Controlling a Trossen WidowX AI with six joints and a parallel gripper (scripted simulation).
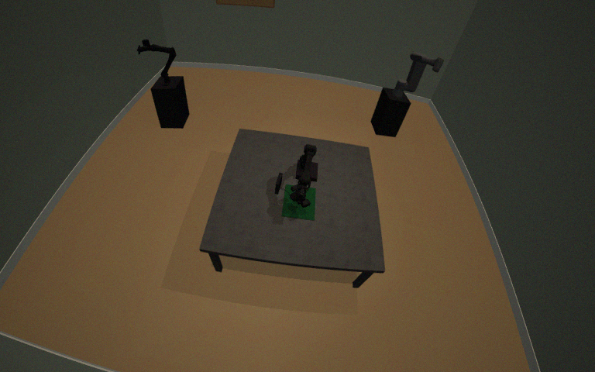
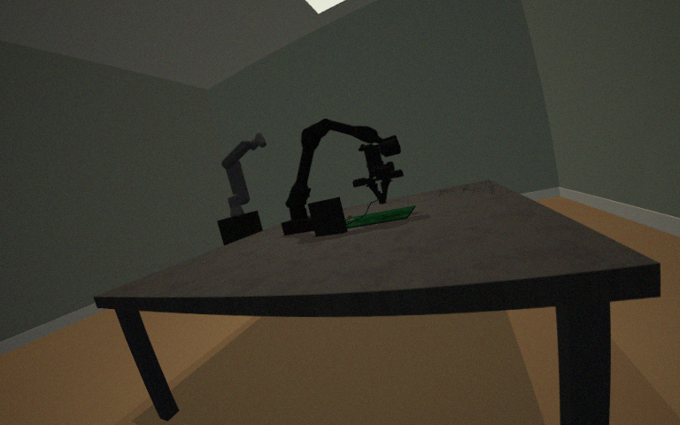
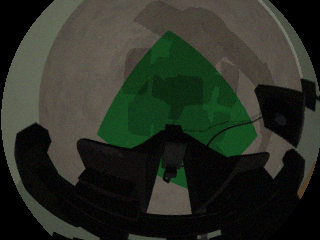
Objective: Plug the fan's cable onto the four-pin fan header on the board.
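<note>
Now: the green board 80 mm below my gripper tip, 50 mm behind it and 10 mm to the left of it. The rest, counted from my gripper tip: black fan 170 mm behind, 140 mm to the right; dark plug 10 mm to the left, 10 mm above.
</note>
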